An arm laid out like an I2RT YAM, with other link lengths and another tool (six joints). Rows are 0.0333 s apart.
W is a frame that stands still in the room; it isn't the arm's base.
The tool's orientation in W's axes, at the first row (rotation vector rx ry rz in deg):
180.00, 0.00, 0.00
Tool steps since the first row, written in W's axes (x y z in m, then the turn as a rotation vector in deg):
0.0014, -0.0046, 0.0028, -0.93, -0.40, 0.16
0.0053, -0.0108, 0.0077, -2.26, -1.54, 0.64
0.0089, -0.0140, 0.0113, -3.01, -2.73, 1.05
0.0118, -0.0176, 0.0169, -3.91, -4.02, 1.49
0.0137, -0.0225, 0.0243, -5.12, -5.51, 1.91
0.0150, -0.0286, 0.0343, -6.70, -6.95, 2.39
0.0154, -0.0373, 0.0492, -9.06, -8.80, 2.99
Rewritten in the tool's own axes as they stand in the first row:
0.0014, 0.0046, -0.0028, -0.93, 0.40, -0.16
0.0053, 0.0108, -0.0077, -2.26, 1.54, -0.64
0.0089, 0.0140, -0.0113, -3.01, 2.73, -1.05
0.0118, 0.0176, -0.0169, -3.91, 4.02, -1.49
0.0137, 0.0225, -0.0243, -5.12, 5.51, -1.91
0.0150, 0.0286, -0.0343, -6.70, 6.95, -2.39
0.0154, 0.0373, -0.0492, -9.06, 8.80, -2.99

